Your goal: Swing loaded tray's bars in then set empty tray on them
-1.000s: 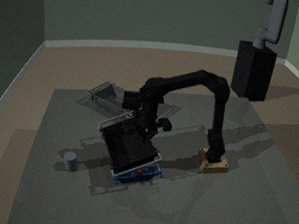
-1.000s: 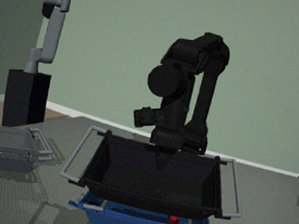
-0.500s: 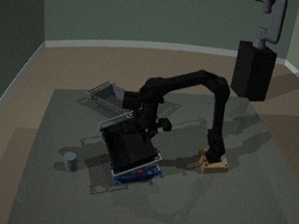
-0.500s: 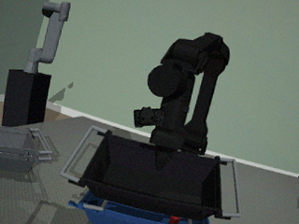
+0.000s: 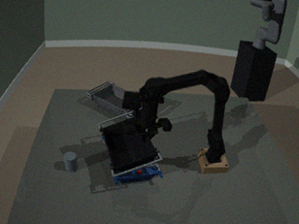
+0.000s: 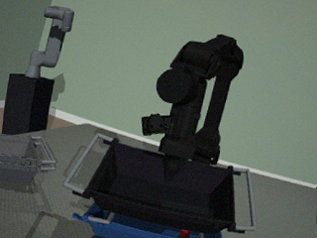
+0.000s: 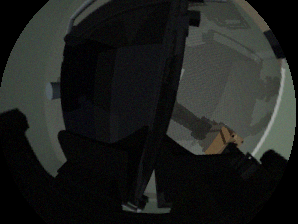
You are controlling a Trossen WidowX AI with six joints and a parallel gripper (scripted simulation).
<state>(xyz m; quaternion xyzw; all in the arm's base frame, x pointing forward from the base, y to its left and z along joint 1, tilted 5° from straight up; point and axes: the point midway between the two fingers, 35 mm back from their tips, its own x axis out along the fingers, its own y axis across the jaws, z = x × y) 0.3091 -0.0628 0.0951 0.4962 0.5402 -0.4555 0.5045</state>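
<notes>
Right now the black tray is 8 cm ahead of my gripper tip, 1 cm to the left of it and 1 cm above it. Round my gripper tip: red block: 3 cm ahead, 7 cm to the left, 10 cm below.
</notes>
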